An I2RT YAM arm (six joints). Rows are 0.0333 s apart.
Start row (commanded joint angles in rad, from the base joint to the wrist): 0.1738 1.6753 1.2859 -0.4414 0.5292 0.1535
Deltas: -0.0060 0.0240 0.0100 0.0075 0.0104 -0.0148; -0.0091 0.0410 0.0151 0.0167 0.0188 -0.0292; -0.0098 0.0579 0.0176 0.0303 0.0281 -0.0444; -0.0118 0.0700 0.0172 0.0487 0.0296 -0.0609; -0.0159 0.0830 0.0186 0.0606 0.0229 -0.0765; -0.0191 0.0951 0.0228 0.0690 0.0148 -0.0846; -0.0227 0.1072 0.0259 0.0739 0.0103 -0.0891; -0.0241 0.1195 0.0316 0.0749 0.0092 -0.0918; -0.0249 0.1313 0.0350 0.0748 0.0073 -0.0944; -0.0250 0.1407 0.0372 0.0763 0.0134 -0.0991; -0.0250 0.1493 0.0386 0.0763 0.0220 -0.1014; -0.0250 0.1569 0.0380 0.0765 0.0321 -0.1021; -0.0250 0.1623 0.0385 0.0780 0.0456 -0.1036; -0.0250 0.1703 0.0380 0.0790 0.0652 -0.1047; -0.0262 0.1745 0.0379 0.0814 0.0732 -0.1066; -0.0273 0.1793 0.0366 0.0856 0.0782 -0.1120; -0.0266 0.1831 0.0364 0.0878 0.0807 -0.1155; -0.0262 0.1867 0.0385 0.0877 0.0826 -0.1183; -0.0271 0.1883 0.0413 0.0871 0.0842 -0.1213; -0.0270 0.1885 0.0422 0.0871 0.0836 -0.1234; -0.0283 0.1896 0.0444 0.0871 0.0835 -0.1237; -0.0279 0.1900 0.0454 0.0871 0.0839 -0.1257; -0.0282 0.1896 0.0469 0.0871 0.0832 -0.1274
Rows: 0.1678 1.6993 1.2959 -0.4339 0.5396 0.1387; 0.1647 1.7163 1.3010 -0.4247 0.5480 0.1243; 0.1640 1.7332 1.3035 -0.4111 0.5573 0.1091; 0.1620 1.7453 1.3031 -0.3927 0.5588 0.0926; 0.1579 1.7583 1.3045 -0.3808 0.5521 0.0770; 0.1547 1.7704 1.3087 -0.3724 0.5440 0.0689; 0.1511 1.7825 1.3118 -0.3675 0.5395 0.0644; 0.1497 1.7948 1.3175 -0.3665 0.5384 0.0617; 0.1489 1.8066 1.3209 -0.3666 0.5365 0.0591; 0.1488 1.8160 1.3231 -0.3651 0.5426 0.0544; 0.1488 1.8246 1.3245 -0.3651 0.5512 0.0521; 0.1488 1.8322 1.3239 -0.3649 0.5613 0.0514; 0.1488 1.8376 1.3244 -0.3634 0.5748 0.0499; 0.1488 1.8456 1.3239 -0.3624 0.5944 0.0488; 0.1476 1.8498 1.3238 -0.3600 0.6024 0.0469; 0.1465 1.8546 1.3225 -0.3558 0.6074 0.0415; 0.1472 1.8584 1.3223 -0.3536 0.6099 0.0380; 0.1476 1.8620 1.3244 -0.3537 0.6118 0.0352; 0.1467 1.8636 1.3272 -0.3543 0.6134 0.0322; 0.1468 1.8638 1.3281 -0.3543 0.6128 0.0301; 0.1455 1.8649 1.3303 -0.3543 0.6127 0.0298; 0.1459 1.8653 1.3313 -0.3543 0.6131 0.0278; 0.1456 1.8649 1.3328 -0.3543 0.6124 0.0261
